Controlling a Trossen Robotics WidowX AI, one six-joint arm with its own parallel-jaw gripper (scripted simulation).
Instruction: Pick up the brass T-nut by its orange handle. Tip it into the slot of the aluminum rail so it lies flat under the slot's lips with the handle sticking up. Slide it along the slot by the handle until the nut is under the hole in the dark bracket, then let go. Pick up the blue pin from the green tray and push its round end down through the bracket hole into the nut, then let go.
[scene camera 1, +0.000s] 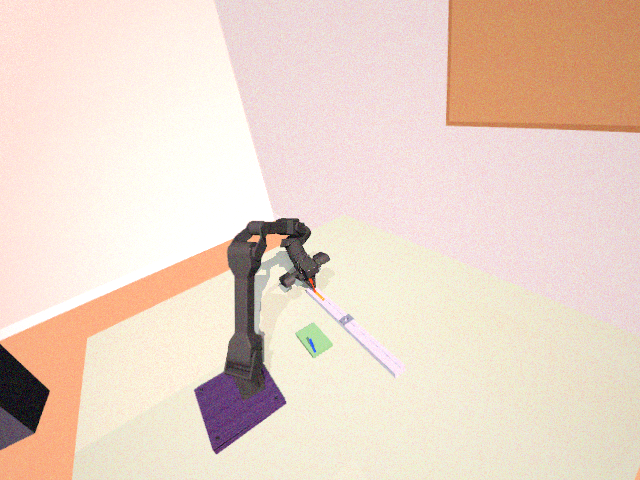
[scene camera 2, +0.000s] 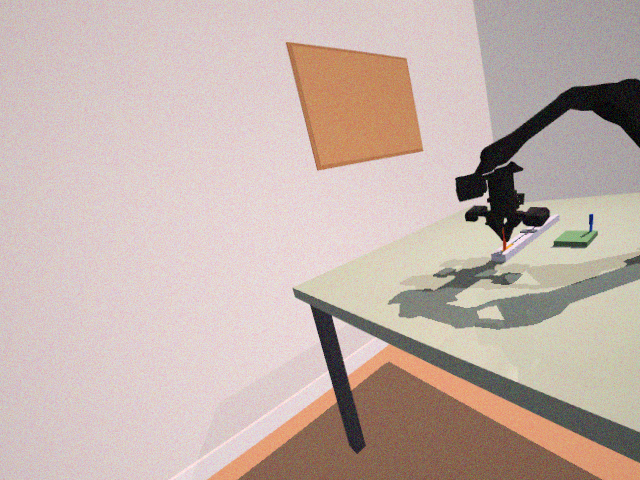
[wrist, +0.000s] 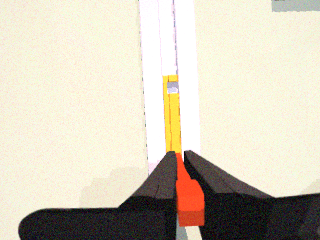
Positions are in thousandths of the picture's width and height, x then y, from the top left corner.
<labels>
my gripper: scene camera 1 491, 601; scene camera 2 790, 503; wrist 561, 660
</labels>
